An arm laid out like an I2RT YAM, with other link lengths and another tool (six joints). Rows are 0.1 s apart.
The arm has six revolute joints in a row. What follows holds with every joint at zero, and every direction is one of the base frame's.
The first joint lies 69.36 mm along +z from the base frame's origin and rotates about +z.
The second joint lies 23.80 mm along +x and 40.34 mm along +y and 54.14 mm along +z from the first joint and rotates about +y.
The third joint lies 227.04 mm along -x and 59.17 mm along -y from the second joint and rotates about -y.
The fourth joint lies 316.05 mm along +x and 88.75 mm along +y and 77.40 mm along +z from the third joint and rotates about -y.
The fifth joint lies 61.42 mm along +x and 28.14 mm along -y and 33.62 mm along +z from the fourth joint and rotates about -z.
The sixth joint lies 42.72 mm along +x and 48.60 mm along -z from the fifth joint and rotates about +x.
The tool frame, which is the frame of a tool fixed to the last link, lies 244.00 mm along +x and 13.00 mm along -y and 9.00 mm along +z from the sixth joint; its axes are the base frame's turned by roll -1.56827, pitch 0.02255 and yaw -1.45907 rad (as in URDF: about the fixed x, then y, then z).
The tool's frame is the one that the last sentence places.
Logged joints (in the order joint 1, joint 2, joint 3, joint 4, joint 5, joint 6), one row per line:
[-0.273 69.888 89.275 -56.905 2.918 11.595]
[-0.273 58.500 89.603 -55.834 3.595 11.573]
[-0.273 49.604 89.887 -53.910 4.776 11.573]
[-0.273 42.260 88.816 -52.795 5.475 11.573]
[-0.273 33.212 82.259 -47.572 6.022 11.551]
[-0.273 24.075 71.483 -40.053 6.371 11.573]
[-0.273 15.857 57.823 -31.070 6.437 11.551]
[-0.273 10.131 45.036 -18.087 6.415 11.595]
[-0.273 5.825 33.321 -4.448 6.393 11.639]
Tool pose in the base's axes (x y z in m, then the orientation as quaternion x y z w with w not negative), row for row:
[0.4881 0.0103 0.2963 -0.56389 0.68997 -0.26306 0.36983]
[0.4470 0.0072 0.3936 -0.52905 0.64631 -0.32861 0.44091]
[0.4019 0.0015 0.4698 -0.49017 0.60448 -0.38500 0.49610]
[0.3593 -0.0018 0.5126 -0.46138 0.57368 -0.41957 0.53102]
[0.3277 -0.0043 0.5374 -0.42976 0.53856 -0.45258 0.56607]
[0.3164 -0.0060 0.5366 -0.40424 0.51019 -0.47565 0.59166]
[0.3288 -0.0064 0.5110 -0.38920 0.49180 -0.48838 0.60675]
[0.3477 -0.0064 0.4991 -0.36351 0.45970 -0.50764 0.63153]
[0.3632 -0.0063 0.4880 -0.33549 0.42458 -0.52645 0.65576]
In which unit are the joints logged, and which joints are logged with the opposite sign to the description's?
The joints are logged in degrees. Opposite sign: none.
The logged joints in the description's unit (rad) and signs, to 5 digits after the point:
[-0.00476 1.21978 1.55814 -0.99318 0.05093 0.20237]
[-0.00476 1.02102 1.56387 -0.97449 0.06274 0.20199]
[-0.00476 0.86575 1.56882 -0.94091 0.08336 0.20199]
[-0.00476 0.73758 1.55013 -0.92145 0.09556 0.20199]
[-0.00476 0.57966 1.43569 -0.83029 0.10510 0.20160]
[-0.00476 0.42019 1.24761 -0.69906 0.11119 0.20199]
[-0.00476 0.27676 1.00920 -0.54227 0.11235 0.20160]
[-0.00476 0.17682 0.78603 -0.31568 0.11196 0.20237]
[-0.00476 0.10167 0.58156 -0.07763 0.11158 0.20314]

